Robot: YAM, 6 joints.
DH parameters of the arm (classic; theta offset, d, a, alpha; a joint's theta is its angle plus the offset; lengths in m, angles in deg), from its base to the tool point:
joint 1: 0 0.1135 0.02 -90
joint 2: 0 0 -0.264 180
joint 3: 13.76 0 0.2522 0
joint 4: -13.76 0 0.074 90
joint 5: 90 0 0 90
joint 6: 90 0.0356 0 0
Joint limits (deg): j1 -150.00..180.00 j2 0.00..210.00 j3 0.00..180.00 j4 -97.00..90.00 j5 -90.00..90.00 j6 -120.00..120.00
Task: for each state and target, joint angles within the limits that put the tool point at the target. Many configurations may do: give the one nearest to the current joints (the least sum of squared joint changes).
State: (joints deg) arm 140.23 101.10 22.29 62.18 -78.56 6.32
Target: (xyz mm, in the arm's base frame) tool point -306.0 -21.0 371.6
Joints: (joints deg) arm 177.47 84.59 57.70 66.23 -75.59 6.32
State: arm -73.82 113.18 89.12 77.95 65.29 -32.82
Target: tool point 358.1 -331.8 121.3
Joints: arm -39.08 140.31 80.86 72.07 63.26 -32.82
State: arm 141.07 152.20 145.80 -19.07 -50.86 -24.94
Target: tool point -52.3 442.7 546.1
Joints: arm 93.48 128.70 162.77 -10.47 -45.44 -24.94
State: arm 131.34 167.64 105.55 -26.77 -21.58 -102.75
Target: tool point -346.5 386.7 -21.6
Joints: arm 130.42 158.61 113.52 -24.21 -21.59 -102.75
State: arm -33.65 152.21 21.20 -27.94 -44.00 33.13
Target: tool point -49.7 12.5 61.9
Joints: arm -0.16 164.18 1.28 -20.18 -20.31 33.13
